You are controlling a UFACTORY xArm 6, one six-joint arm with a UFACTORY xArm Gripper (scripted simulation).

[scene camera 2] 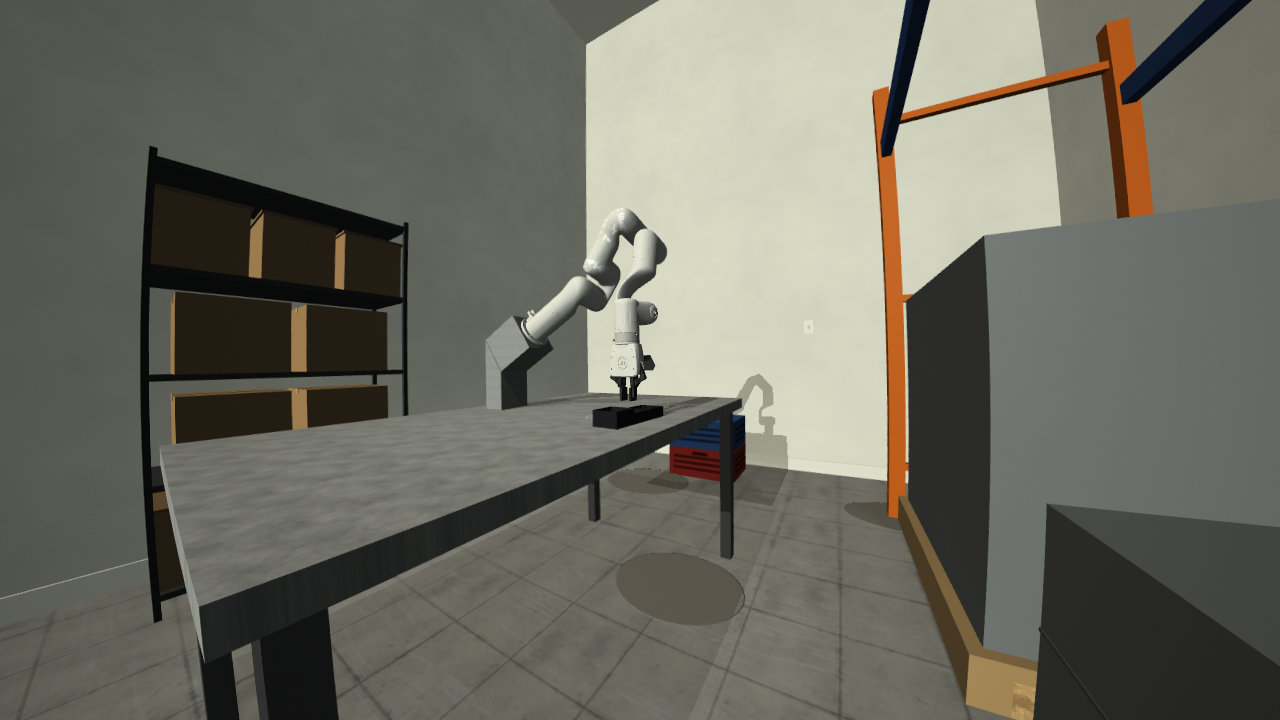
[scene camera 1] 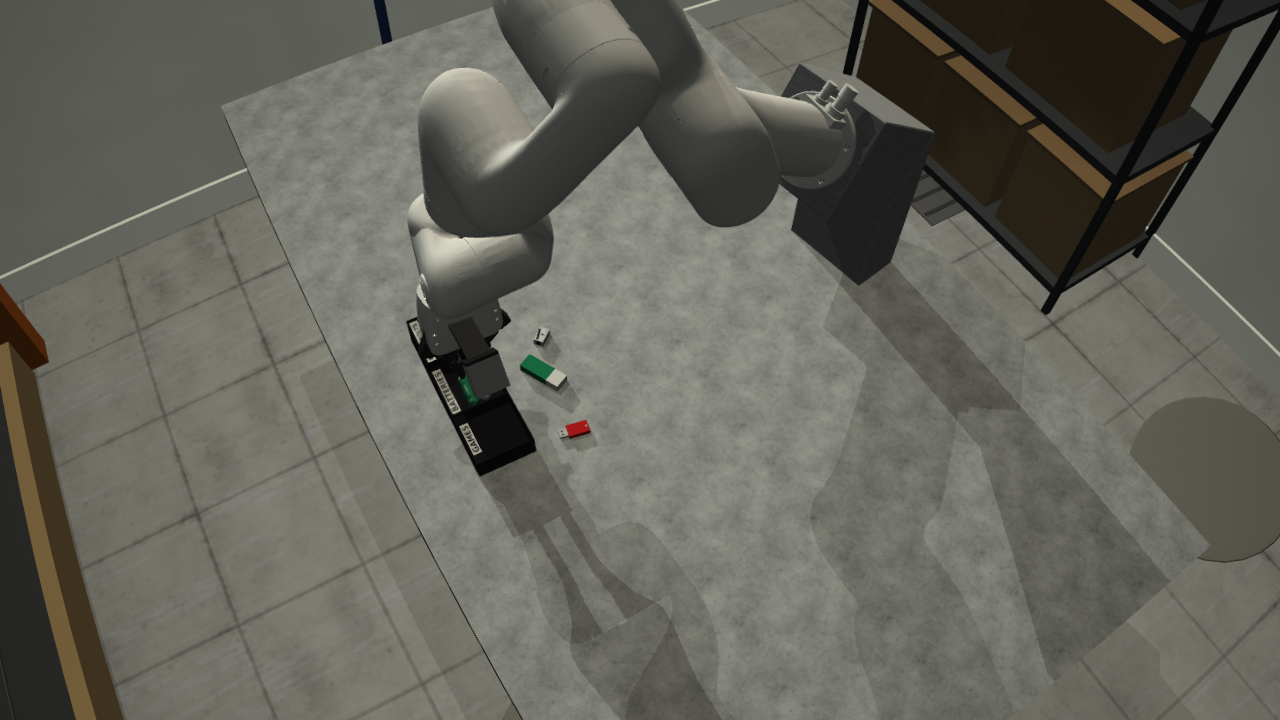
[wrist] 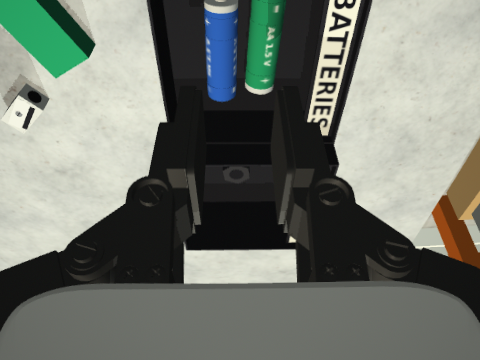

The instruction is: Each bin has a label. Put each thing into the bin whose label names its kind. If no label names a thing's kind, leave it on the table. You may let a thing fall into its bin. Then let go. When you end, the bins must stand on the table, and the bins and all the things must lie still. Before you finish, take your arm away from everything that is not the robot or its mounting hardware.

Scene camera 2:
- my gripper: 628, 400
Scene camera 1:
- my gripper: 470, 366
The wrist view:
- my gripper: 238, 117
